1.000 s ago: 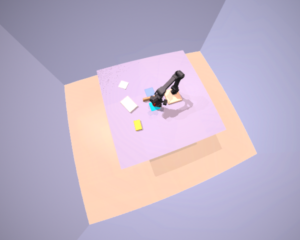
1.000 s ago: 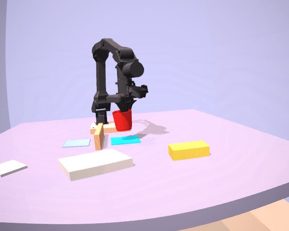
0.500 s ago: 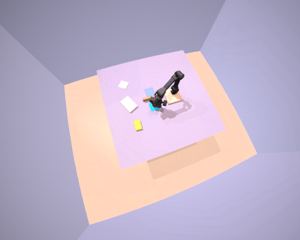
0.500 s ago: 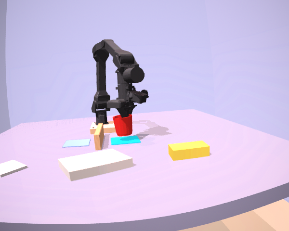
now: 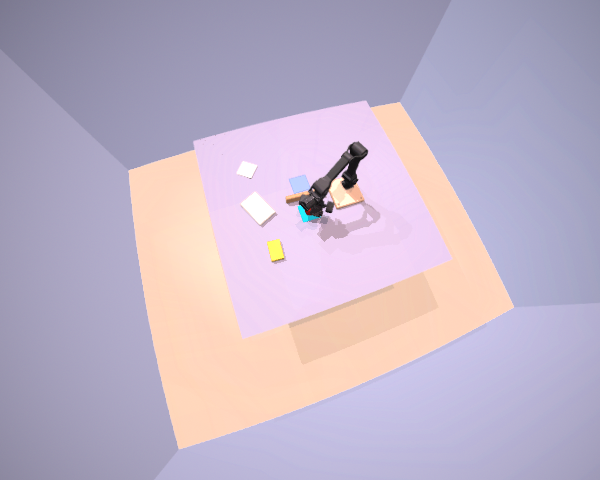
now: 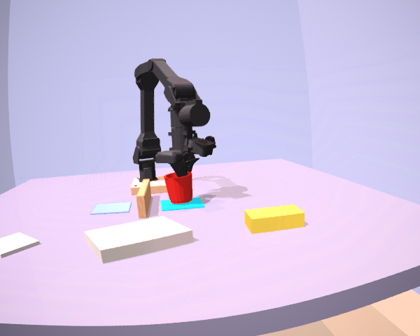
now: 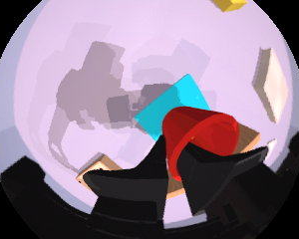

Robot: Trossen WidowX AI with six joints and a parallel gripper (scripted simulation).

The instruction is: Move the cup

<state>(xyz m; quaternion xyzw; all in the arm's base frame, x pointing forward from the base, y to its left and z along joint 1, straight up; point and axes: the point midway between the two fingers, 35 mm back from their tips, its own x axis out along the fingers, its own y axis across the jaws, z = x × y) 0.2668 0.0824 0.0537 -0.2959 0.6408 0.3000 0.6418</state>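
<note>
The wooden bar lies 120 mm to the right of my gripper tip, 30 mm below it and 10 mm ahead of it. From my gripper tip the other things lie so: pale blue pad (210 mm to the right, 50 mm below); then yellow block (300 mm ahead, 120 mm to the left, 30 mm below); then red cup (20 mm to the right, 20 mm ahead).
</note>
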